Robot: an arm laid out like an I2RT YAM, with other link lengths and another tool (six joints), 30 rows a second.
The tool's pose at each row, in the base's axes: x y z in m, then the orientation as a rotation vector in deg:
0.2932 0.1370 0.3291 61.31 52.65 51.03
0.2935 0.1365 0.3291 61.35 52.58 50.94
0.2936 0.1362 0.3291 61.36 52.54 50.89
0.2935 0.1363 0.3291 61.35 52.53 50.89
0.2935 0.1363 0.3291 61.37 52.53 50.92
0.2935 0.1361 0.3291 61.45 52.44 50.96
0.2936 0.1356 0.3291 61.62 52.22 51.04
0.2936 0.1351 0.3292 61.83 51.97 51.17
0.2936 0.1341 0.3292 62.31 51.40 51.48
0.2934 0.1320 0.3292 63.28 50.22 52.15
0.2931 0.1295 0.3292 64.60 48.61 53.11
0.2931 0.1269 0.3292 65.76 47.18 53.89
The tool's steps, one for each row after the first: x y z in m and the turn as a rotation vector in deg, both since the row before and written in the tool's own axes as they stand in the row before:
-0.0004 -0.0002 0.0004 0.02 -0.11 -0.02
-0.0002 -0.0001 0.0002 0.00 -0.06 -0.02
0.0001 0.0000 -0.0001 -0.01 -0.01 0.00
0.0000 0.0000 0.0000 0.01 0.01 0.03
-0.0002 0.0000 0.0001 0.01 -0.06 0.10
-0.0004 -0.0001 0.0003 0.00 -0.15 0.21
-0.0005 0.0000 0.0002 0.01 -0.15 0.27
-0.0009 -0.0002 0.0003 0.02 -0.34 0.64
-0.0020 -0.0004 0.0005 0.02 -0.68 1.33
-0.0024 -0.0004 0.0006 0.03 -0.89 1.85
-0.0024 -0.0004 0.0009 0.04 -0.81 1.59

